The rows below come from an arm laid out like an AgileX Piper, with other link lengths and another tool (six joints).
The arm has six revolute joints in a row. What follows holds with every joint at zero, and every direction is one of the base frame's.
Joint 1 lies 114.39 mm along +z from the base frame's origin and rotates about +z.
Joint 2 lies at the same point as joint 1 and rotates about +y.
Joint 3 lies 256.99 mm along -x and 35.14 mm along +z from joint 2 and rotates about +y.
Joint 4 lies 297.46 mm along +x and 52.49 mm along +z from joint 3 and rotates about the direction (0.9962, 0, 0.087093).
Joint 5 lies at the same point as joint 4 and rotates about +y.
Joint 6 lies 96.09 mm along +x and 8.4 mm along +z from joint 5 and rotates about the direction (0.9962, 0, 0.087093).
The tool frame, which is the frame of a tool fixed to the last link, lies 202.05 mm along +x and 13 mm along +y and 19.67 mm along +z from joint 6; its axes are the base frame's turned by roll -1.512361, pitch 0.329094 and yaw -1.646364 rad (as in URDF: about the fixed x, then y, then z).
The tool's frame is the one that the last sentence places.
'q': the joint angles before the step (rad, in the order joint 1, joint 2, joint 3, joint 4, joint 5, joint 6). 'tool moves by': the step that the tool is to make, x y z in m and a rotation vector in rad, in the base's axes. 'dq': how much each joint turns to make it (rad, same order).
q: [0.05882 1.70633 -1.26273 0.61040 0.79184 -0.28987]
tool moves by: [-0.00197 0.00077 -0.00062 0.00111 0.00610 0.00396]
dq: [0.00002 0.00000 -0.00001 -0.00002 0.00736 0.00002]
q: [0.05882 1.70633 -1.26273 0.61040 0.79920 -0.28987]
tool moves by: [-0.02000 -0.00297 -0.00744 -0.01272 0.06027 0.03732]
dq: [-0.01200 -0.00404 -0.00001 -0.02692 0.07783 0.00129]
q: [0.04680 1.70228 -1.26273 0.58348 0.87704 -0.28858]
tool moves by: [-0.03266 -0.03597 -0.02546 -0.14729 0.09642 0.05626]
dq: [-0.01001 -0.00621 0.00000 -0.18687 0.10206 0.04922]
